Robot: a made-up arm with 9 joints. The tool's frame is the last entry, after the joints. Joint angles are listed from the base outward. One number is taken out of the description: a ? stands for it. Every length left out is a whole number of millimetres.
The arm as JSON. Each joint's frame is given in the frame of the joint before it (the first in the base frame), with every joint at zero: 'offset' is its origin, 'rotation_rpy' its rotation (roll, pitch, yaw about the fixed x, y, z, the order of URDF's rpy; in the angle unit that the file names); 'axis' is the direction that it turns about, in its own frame. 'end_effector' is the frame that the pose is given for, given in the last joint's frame.
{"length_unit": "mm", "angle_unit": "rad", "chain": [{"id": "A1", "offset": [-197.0, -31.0, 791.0], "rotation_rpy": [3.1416, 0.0, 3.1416], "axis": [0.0, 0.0, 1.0]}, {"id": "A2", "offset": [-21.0, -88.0, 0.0], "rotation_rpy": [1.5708, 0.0, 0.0], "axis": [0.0, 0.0, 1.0]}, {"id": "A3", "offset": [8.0, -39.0, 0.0], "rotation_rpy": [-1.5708, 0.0, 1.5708], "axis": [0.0, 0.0, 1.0]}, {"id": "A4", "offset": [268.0, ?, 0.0], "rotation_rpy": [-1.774, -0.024, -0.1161], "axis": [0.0, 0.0, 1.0]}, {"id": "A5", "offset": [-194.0, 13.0, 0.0], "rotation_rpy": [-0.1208, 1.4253, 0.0], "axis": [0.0, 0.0, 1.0]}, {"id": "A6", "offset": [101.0, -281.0, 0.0], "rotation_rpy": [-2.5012, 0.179, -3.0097], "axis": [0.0, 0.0, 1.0]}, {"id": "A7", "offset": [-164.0, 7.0, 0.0], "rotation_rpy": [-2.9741, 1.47, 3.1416], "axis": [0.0, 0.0, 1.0]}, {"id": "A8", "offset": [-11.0, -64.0, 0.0], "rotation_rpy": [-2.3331, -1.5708, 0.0], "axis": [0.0, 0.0, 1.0]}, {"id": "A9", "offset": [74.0, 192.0, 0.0], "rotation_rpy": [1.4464, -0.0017, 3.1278], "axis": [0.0, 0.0, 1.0]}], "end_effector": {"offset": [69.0, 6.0, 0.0], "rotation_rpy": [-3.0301, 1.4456, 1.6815]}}
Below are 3 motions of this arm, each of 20 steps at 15 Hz.
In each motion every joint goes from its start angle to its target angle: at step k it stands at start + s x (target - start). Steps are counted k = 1, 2, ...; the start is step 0. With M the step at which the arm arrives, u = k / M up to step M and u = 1 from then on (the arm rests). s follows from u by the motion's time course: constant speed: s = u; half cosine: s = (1 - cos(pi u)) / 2; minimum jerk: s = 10 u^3 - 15 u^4 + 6 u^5.
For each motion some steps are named. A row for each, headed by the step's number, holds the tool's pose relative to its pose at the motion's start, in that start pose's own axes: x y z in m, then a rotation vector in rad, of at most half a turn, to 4 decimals.
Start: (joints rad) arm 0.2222 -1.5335 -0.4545 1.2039 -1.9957 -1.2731 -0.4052 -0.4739 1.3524
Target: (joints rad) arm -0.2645 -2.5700 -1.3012 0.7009 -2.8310 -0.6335 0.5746 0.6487 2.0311
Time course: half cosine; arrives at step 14
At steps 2, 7, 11, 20:
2: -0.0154 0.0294 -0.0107 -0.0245 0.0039 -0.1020
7: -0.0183 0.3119 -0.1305 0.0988 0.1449 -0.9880
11: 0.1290 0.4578 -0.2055 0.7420 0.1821 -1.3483
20: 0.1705 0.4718 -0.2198 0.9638 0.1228 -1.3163

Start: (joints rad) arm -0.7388 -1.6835 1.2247 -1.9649 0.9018 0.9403 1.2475 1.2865 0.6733
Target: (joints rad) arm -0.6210 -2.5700 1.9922 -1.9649 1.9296 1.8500 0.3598 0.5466 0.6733
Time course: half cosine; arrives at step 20
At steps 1, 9, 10, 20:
1: 0.0015 0.0005 -0.0046 -0.0125 -0.0055 0.0016
9: 0.1582 -0.0186 -0.2465 -0.9045 -0.0720 0.0581
10: 0.1938 -0.0308 -0.2759 -1.0658 -0.0109 0.0565
20: 0.4326 -0.1646 -0.3919 -1.7227 0.9090 -0.0700

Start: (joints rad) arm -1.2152 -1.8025 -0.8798 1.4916 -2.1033 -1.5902 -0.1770 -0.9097 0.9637
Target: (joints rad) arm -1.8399 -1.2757 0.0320 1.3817 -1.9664 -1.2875 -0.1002 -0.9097 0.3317
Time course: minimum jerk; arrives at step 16
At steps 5, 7, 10, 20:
5: 0.0253 -0.0130 -0.0076 0.1454 0.0113 0.1112
7: 0.0605 -0.0303 -0.0188 0.3236 0.0599 0.2148
10: 0.1266 -0.0655 -0.0494 0.6517 0.1957 0.3070
20: 0.1739 -0.1015 -0.0889 0.9404 0.3171 0.2903

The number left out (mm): -129.0
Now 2 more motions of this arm.
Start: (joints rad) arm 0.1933 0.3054 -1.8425 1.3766 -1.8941 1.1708 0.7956 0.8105 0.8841
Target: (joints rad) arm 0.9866 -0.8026 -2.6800 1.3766 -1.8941 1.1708 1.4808 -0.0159 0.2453
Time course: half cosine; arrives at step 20
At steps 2, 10, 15, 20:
2: -0.0106 -0.0058 -0.0201 0.0172 -0.0550 0.0285
10: -0.0225 -0.1228 -0.3629 0.4414 -1.0363 0.7340
15: 0.0961 -0.1068 -0.4616 0.7892 -1.7037 1.3051
20: 0.1337 -0.0719 -0.4513 0.9124 -1.9915 1.5031

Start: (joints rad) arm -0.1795 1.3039 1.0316 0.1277 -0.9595 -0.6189 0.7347 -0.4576 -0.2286
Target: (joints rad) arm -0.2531 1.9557 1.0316 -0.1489 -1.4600 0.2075 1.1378 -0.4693 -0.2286
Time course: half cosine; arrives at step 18
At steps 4, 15, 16, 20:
4: 0.0104 -0.0314 0.0073 0.1693 -0.0362 -0.0777
15: 0.0141 -0.1921 -0.0343 1.0074 -0.4606 -1.0632
16: 0.0124 -0.1962 -0.0377 1.0251 -0.4822 -1.1241
20: 0.0110 -0.1993 -0.0404 1.0380 -0.4997 -1.1748

